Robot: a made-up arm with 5 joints.
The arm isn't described. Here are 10 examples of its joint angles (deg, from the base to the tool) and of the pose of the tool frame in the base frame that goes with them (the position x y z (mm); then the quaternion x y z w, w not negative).
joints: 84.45 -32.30 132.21 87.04 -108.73
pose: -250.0 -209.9 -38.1 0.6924 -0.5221 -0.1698 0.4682
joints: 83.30 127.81 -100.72 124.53 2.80
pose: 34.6 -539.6 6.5 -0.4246 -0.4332 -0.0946 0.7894
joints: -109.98 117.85 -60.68 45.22 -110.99
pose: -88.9 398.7 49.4 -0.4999 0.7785 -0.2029 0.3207
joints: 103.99 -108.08 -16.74 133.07 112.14
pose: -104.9 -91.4 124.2 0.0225 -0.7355 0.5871 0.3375
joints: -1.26 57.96 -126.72 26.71 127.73
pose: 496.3 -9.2 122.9 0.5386 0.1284 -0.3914 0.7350
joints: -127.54 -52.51 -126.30 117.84 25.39
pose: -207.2 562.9 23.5 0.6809 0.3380 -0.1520 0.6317
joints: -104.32 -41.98 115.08 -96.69 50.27
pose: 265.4 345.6 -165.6 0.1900 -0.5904 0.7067 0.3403
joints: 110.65 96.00 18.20 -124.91 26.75
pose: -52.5 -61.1 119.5 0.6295 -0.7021 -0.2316 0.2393
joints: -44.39 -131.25 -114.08 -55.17 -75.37
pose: 281.8 294.9 -26.0 0.1208 0.4824 0.1662 0.8515
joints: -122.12 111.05 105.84 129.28 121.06
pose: -129.0 206.8 357.5 0.5589 -0.7616 0.3244 0.0490
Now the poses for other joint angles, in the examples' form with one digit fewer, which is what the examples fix.
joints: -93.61 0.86 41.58 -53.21 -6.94
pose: 199 142 1 -0.126 -0.437 0.834 0.312
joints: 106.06 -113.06 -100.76 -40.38 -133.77
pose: -221 -442 -63 -0.151 -0.096 -0.963 0.203
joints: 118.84 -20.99 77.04 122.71 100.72
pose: -361 63 -52 0.514 0.105 0.605 0.599
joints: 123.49 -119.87 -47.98 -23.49 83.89
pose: -306 -108 204 0.892 -0.193 -0.001 0.410
